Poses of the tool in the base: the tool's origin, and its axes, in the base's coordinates. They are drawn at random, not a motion.
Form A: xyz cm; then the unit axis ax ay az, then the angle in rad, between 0 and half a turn.
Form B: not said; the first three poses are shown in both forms.
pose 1, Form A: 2.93 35.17 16.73 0.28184 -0.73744 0.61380 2.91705
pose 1, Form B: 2.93 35.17 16.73 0.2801 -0.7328 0.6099 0.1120
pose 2, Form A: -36.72 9.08 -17.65 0.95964 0.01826 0.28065 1.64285
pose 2, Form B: -36.72 9.08 -17.65 0.7026 0.0134 0.2055 0.6812
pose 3, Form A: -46.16 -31.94 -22.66 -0.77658 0.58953 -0.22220 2.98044
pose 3, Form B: -46.16 -31.94 -22.66 -0.7741 0.5876 -0.2215 0.0805
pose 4, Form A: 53.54 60.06 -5.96 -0.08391 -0.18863 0.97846 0.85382
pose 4, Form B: 53.54 60.06 -5.96 -0.0347 -0.0781 0.4051 0.9102
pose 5, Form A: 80.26 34.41 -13.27 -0.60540 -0.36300 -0.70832 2.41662
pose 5, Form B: 80.26 34.41 -13.27 -0.5661 -0.3394 -0.6623 0.3546
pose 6, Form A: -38.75 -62.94 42.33 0.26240 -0.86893 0.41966 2.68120
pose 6, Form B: -38.75 -62.94 42.33 0.2555 -0.8460 0.4086 0.2282
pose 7, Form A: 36.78 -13.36 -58.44 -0.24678 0.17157 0.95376 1.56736
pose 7, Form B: 36.78 -13.36 -58.44 -0.1742 0.1211 0.6733 0.7083
